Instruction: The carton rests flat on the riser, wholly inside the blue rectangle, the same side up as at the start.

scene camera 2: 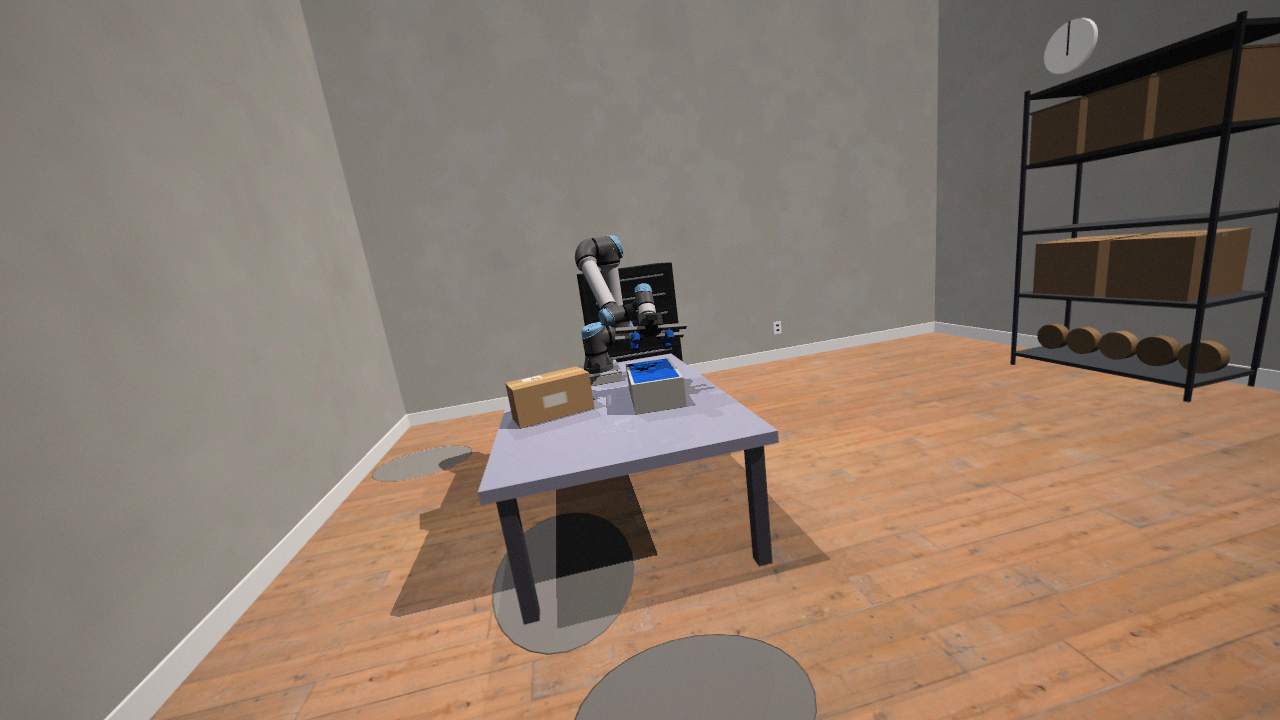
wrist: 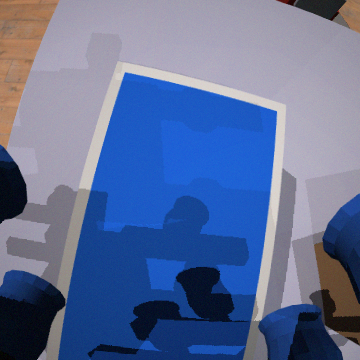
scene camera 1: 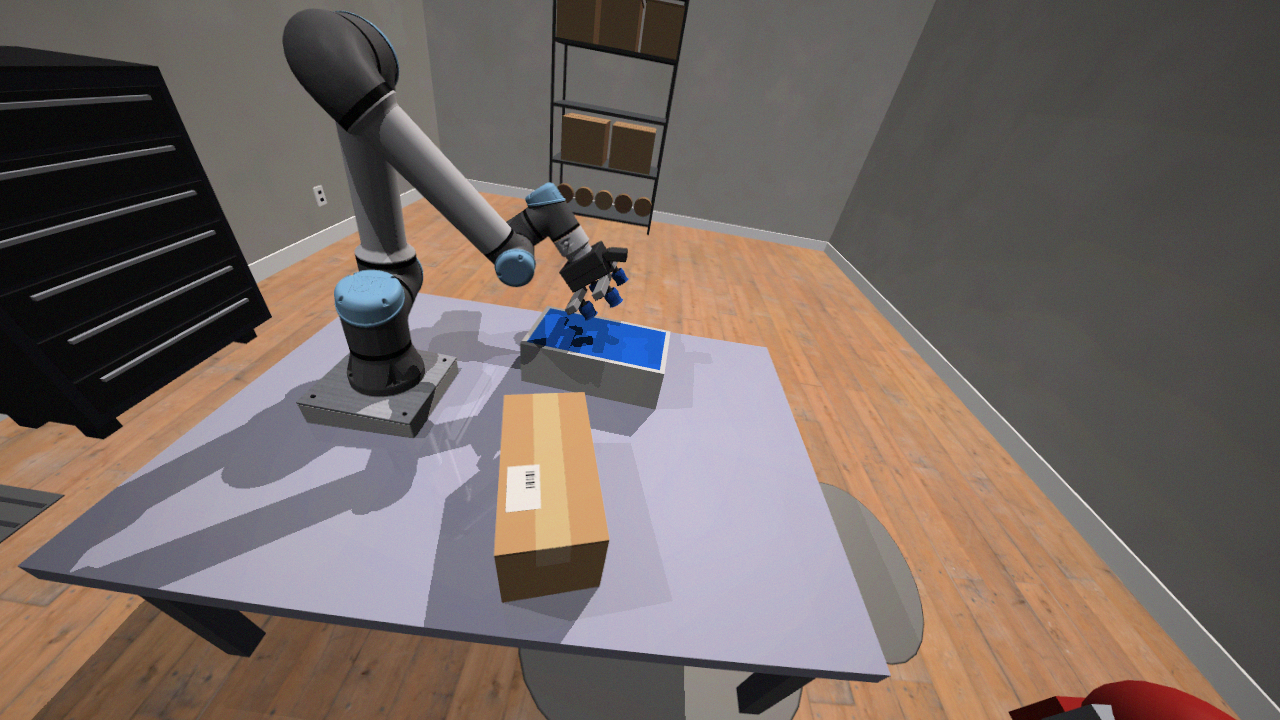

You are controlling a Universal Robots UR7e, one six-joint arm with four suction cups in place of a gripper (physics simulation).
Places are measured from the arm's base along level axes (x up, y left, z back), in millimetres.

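Pixels of known places: hand, tool point: point(scene camera 2: 652, 344) point(wrist: 169, 274) point(scene camera 1: 607, 298); arm's base, link origin: point(scene camera 2: 598, 368) point(scene camera 1: 388, 373).
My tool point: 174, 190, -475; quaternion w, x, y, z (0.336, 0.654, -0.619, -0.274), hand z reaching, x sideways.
Observation:
For each thing: its top centre in the pictures, then the offset to it from my tool point, as dx, dy, dz. Level surfaces: height alone.
- brown carton, top centre: point(scene camera 1: 548, 456) point(scene camera 2: 546, 377) -73, -445, +53
- grey riser, top centre: point(wrist: 175, 247) point(scene camera 1: 600, 336) point(scene camera 2: 651, 369) -109, -14, +6
- blue rectangle, top centre: point(wrist: 175, 247) point(scene camera 1: 600, 336) point(scene camera 2: 651, 369) -109, -14, +6
- table, surface height: dx -229
The brown carton point(scene camera 1: 553, 474) point(scene camera 2: 548, 398) point(wrist: 334, 272) lies flat on the table, apart from the riser, with a tape strip and barcode label on top. Part of it shows at the right of the wrist view. The grey riser point(scene camera 1: 590, 377) point(scene camera 2: 659, 396) point(wrist: 200, 87) stands farther back in scene camera 1. The blue rectangle point(scene camera 1: 631, 344) point(scene camera 2: 662, 369) point(wrist: 215, 155) covers most of its top, with nothing resting on it and arm shadows across it. My gripper point(scene camera 1: 604, 293) point(scene camera 2: 651, 340) point(wrist: 170, 270) is open, its blue cups holding nothing, a little above the riser.
The table point(scene camera 1: 716, 537) point(scene camera 2: 626, 447) carries the arm's base plate point(scene camera 1: 362, 410). A black drawer cabinet point(scene camera 1: 107, 214) stands at the left in scene camera 1. A shelf rack point(scene camera 2: 1219, 179) with boxes stands away from the table.

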